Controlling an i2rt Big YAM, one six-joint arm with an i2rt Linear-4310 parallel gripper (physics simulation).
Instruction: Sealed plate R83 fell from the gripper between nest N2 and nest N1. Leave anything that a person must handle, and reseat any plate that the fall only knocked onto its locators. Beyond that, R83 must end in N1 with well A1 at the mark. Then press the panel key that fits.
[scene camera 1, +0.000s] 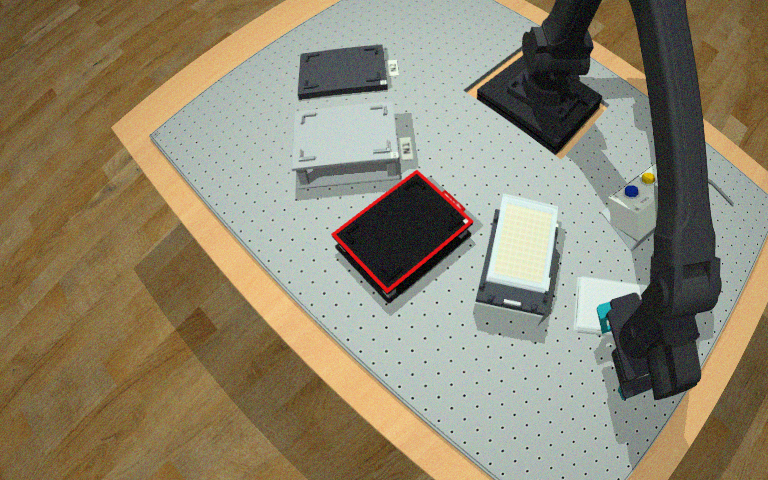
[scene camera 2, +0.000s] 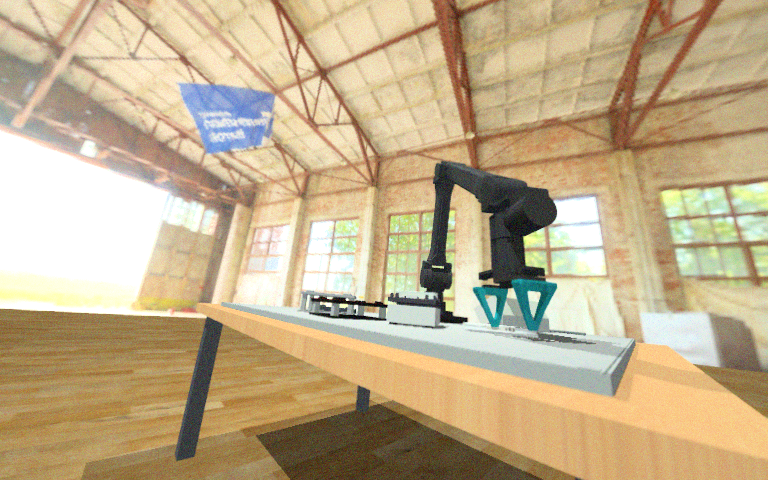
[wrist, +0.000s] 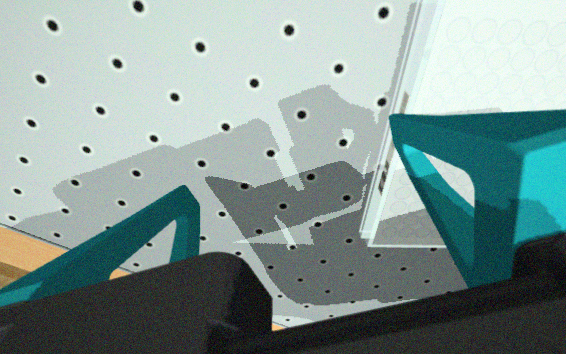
Observation:
My gripper (scene camera 2: 511, 328) is open and touches a clear plate (scene camera 1: 590, 292). Also in view: a black plate with red outline (scene camera 1: 403, 228).
The clear plate is seen too in the wrist view (wrist: 452, 64). My gripper also shows in scene camera 1 (scene camera 1: 613, 361) and in the wrist view (wrist: 285, 164).

